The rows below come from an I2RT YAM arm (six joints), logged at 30 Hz.
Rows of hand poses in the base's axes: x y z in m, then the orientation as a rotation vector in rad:
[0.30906, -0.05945, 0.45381, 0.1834, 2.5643, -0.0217]
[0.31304, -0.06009, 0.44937, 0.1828, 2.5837, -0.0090]
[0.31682, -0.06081, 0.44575, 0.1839, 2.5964, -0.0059]
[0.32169, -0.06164, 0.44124, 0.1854, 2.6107, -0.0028]
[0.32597, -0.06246, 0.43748, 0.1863, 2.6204, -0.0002]
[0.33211, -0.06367, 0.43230, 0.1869, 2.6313, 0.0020]
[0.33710, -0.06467, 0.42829, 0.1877, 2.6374, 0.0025]
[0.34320, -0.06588, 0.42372, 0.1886, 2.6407, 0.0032]
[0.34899, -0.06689, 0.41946, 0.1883, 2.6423, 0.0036]
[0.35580, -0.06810, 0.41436, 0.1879, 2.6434, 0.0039]
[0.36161, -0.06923, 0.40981, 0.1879, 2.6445, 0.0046]
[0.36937, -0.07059, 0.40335, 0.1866, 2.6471, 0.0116]
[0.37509, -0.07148, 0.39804, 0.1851, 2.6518, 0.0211]
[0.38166, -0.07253, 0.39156, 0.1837, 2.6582, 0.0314]
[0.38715, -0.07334, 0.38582, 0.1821, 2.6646, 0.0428]
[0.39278, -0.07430, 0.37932, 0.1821, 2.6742, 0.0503]
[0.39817, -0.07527, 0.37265, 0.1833, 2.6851, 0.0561]
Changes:
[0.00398, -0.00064, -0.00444, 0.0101, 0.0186, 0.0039]
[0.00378, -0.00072, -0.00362, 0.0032, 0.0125, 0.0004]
[0.00487, -0.00083, -0.00451, 0.0033, 0.0142, 0.0002]
[0.00428, -0.00082, -0.00376, 0.0026, 0.0096, 0.0003]
[0.00614, -0.00121, -0.00518, 0.0023, 0.0108, 0.0005]
[0.00499, -0.00100, -0.00401, 0.0009, 0.0061, -0.0002]
[0.00610, -0.00121, -0.00457, 0.0009, 0.0033, -0.0003]
[0.00579, -0.00101, -0.00426, 0.0003, 0.0016, 0.0004]
[0.00681, -0.00121, -0.00510, 0.0002, 0.0011, 0.0004]
[0.00581, -0.00113, -0.00455, 0.0006, 0.0011, 0.0002]
[0.00776, -0.00136, -0.00646, 0.0049, 0.0022, 0.0023]
[0.00572, -0.00089, -0.00531, 0.0067, 0.0042, 0.0030]
[0.00657, -0.00105, -0.00648, 0.0074, 0.0059, 0.0031]
[0.00549, -0.00081, -0.00574, 0.0081, 0.0058, 0.0035]
[0.00563, -0.00096, -0.00650, 0.0057, 0.0093, 0.0019]
[0.00539, -0.00097, -0.00667, 0.0048, 0.0108, 0.0008]

